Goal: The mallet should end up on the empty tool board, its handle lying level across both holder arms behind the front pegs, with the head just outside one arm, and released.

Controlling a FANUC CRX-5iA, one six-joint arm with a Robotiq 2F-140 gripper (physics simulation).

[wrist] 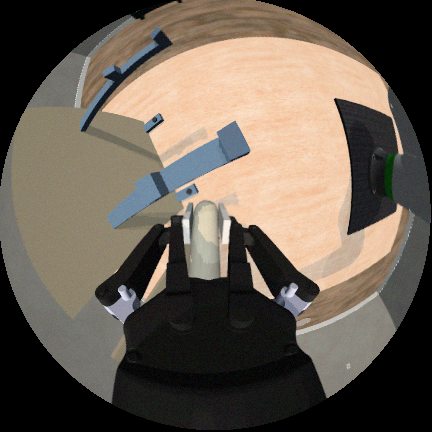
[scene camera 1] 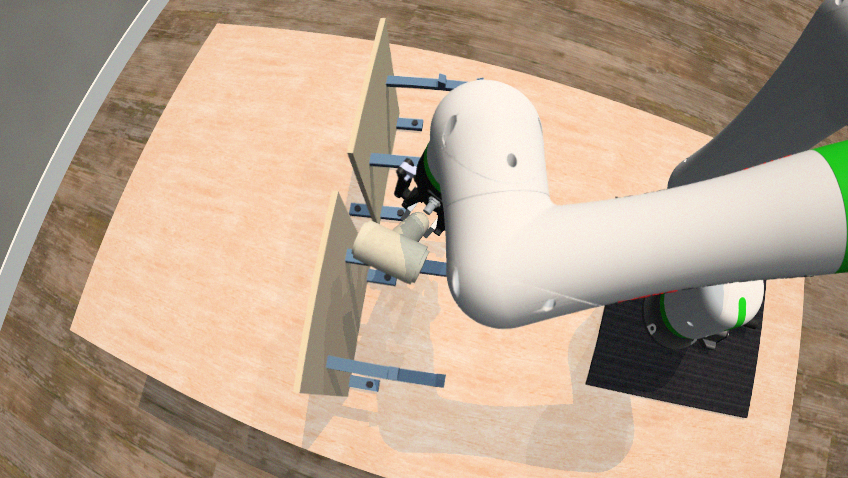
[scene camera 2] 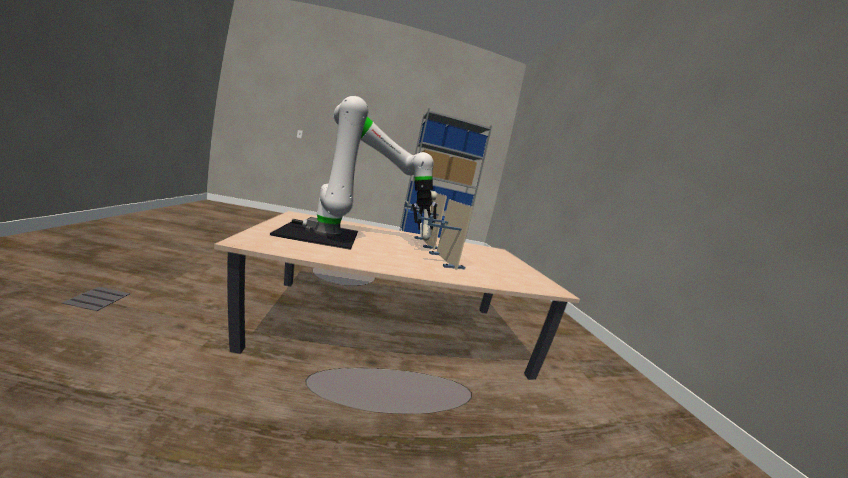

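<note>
My gripper [scene camera 1: 422, 216] [scene camera 2: 425, 222] [wrist: 205, 210] is shut on the handle of the pale mallet [scene camera 1: 388, 252] [scene camera 2: 426, 230] [wrist: 206, 245]. The handle points steeply down in the scene camera 2 view. The head shows below the fingers in the scene camera 1 view, across the line of a lower-board arm [scene camera 1: 433, 267]; the wrist view hides it. The upper board [scene camera 1: 374, 118] [wrist: 75, 190] has a near arm [scene camera 1: 388, 159] [wrist: 195, 165] and a far arm [scene camera 1: 412, 81] [wrist: 137, 60], with pegs. No tool shows on either board; robot parts partly cover the arms.
The lower board [scene camera 1: 329, 308] [scene camera 2: 456, 231] stands beside the upper one, with another arm [scene camera 1: 368, 366] near its outer end. Small blue feet [scene camera 1: 362, 382] stick out at table level. The robot's base stands on a black mat [scene camera 1: 682, 394] [scene camera 2: 285, 233] [wrist: 360, 215].
</note>
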